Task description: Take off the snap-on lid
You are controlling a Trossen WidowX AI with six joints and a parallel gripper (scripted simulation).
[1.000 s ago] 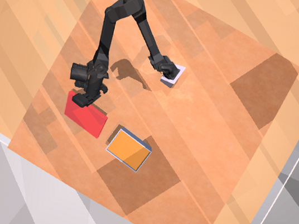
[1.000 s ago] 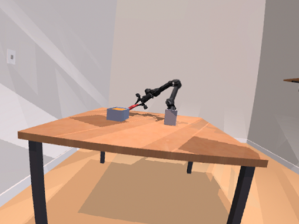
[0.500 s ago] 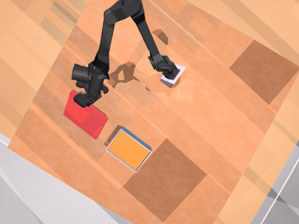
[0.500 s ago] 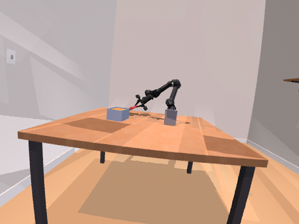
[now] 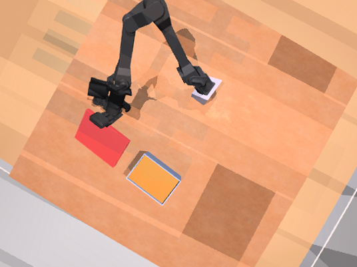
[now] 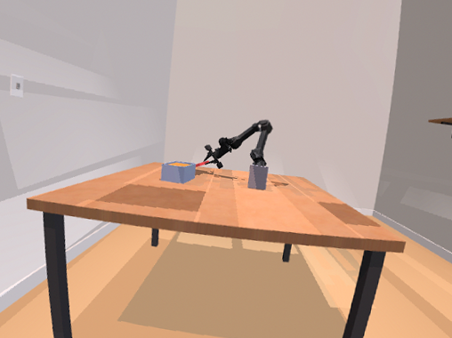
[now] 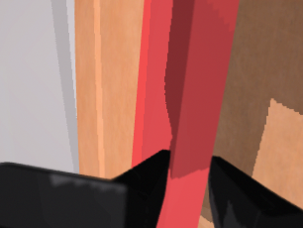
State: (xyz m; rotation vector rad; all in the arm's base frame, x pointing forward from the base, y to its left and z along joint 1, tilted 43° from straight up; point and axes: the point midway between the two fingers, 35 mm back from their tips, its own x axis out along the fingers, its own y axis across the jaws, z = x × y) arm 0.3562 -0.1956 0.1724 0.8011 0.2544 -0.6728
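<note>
Now: gripper tip 8 cm short of the red lid and 3 cm above it. From my gripper tip the other things lie so: blue-grey storage box (31 cm to the left, 7 cm ahead, 3 cm below).
</note>
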